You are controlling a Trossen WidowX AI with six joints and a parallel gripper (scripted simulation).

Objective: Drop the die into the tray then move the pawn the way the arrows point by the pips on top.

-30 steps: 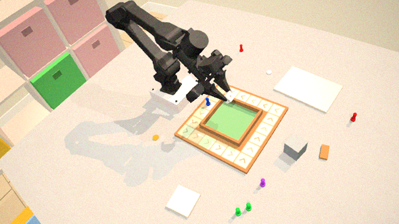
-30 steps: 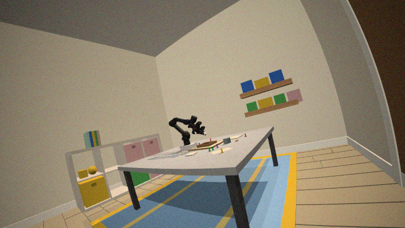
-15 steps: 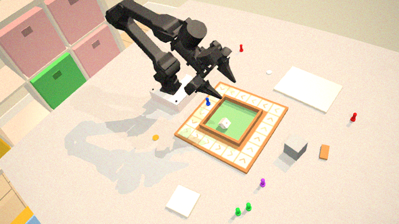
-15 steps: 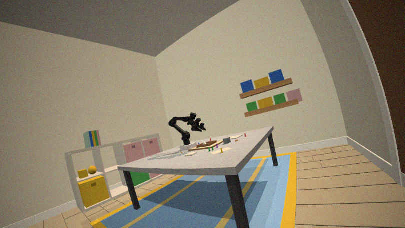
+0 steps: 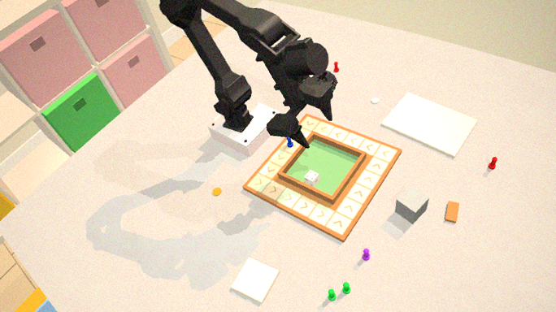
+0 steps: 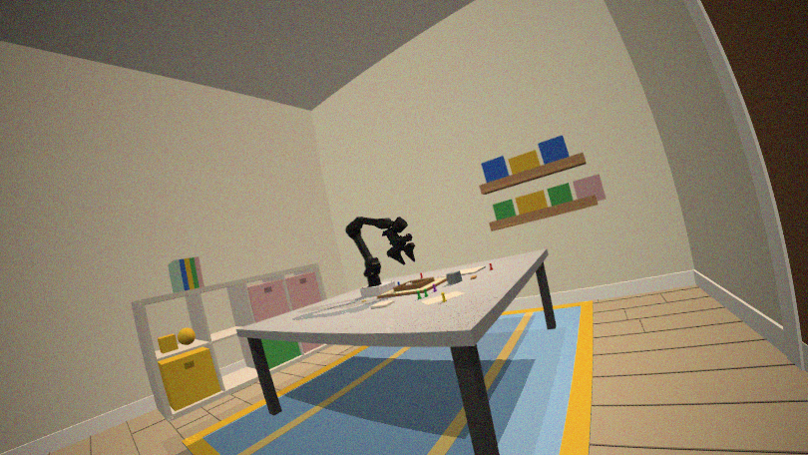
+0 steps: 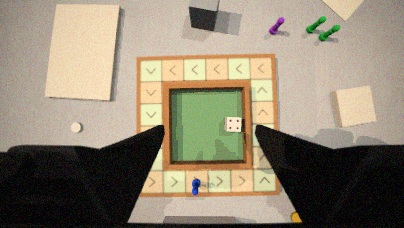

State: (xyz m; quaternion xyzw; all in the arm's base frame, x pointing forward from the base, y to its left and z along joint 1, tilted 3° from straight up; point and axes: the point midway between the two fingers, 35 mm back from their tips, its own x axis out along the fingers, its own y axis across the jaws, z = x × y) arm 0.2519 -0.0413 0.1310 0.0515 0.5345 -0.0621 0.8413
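My gripper tip is 11 cm past the blue pawn, 4 cm to the right of it and 11 cm above it. Round my gripper tip: grey cube: 23 cm ahead, 3 cm to the right, 11 cm below; then green dice tray: 13 cm below; then white die: 1 cm behind, 5 cm to the right, 11 cm below.
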